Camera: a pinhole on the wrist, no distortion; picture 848 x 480 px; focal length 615.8 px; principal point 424.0 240.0 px. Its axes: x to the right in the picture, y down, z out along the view. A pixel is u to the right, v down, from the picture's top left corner.
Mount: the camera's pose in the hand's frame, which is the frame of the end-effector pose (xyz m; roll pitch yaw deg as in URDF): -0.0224 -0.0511 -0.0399 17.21 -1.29 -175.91
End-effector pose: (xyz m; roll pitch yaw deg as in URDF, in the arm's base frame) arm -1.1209 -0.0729 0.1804 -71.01 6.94 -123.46
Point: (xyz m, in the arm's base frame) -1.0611 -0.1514 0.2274
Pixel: 224.2 300.0
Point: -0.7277 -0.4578 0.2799
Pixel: 311.4 308.5
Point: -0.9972 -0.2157 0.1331
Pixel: 201.3 36.9
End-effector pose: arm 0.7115 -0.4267 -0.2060 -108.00 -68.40 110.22
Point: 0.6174 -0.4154 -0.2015
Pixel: 237.4 170.0
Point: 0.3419 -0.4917 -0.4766
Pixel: 709.2 279.5
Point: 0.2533 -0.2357 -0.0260
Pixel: 30.7 233.1
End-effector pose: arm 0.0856 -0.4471 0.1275 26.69 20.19 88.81
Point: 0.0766 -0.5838 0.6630
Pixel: 769.7 69.1
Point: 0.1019 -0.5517 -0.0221
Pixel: behind the camera
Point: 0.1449 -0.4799 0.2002
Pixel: 595.0 293.2
